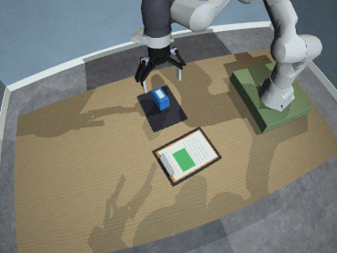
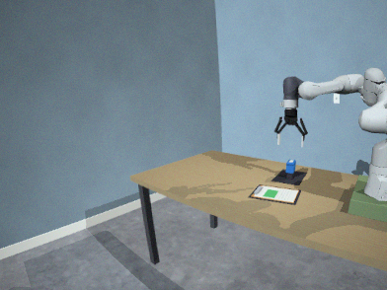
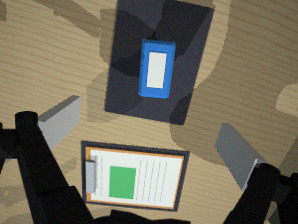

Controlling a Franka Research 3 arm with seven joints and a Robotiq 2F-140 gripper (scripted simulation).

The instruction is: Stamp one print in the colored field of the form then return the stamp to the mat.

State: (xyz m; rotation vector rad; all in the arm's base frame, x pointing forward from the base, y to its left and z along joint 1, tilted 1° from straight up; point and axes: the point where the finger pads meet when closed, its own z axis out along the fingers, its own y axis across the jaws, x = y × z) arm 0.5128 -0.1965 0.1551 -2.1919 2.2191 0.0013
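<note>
My hand is 4 cm to the left of the blue stamp and 17 cm above it. Also, from my hand: mat: 4 cm to the right, 21 cm below; then form: 2 cm ahead, 24 cm to the left, 21 cm below.
</note>
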